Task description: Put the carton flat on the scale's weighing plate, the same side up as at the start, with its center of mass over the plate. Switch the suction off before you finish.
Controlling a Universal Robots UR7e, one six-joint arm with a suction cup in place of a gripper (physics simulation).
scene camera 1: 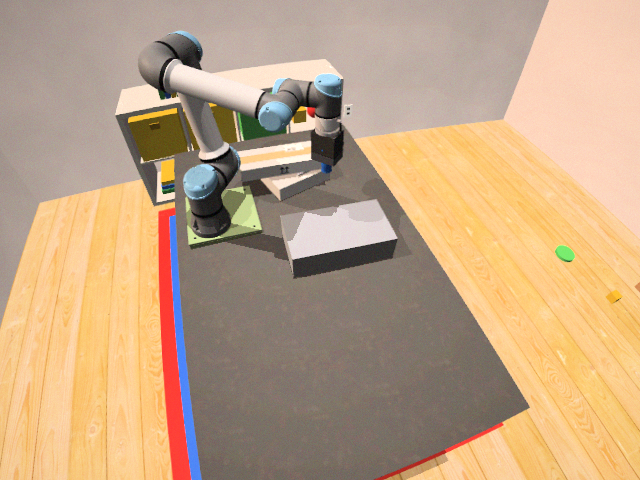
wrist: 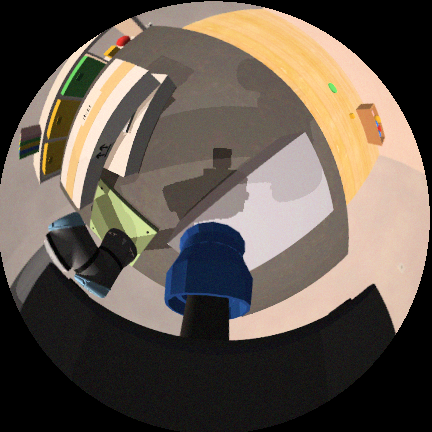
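Pixels of known places: hand, its tool point: [scene camera 1: 326, 169] [wrist: 211, 250]; arm's base, origin of its link: [scene camera 1: 211, 223] [wrist: 121, 244].
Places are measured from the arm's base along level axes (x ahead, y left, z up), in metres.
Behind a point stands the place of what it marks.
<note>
The carton [scene camera 1: 279, 170] @[x 0.289, y 0.157, z 0.084 m] [wrist: 107, 111] @[x 0.389, y 0.176, z 0.113 m] is a long white box with tan tape along its top and arrows on one side. It lies tape side up at the back of the table. The low white scale [scene camera 1: 299, 187] @[x 0.364, y 0.130, z 0.005 m] [wrist: 148, 132] @[x 0.378, y 0.136, z -0.011 m] sticks out at an angle from under it; its plate is mostly hidden, and how the carton bears on it I cannot tell. My blue suction cup [scene camera 1: 326, 169] [wrist: 212, 229] is off and bare, pointing down. In the scene view it shows past the carton's right end, in front of the scale's right corner. Its exact height is unclear.
A large grey box [scene camera 1: 341, 232] @[x 0.448, y -0.209, z 0.075 m] [wrist: 285, 200] @[x 0.512, y -0.162, z 0.075 m] stands on the dark table [scene camera 1: 336, 351] @[x 0.344, y -0.574, z -0.023 m], in front of the scale. The arm's base stands on a green plate [scene camera 1: 242, 206] @[x 0.124, y 0.074, z -0.004 m] [wrist: 107, 212] @[x 0.080, y 0.110, z -0.004 m] at the left. A shelf unit [scene camera 1: 289, 72] stands behind the table.
</note>
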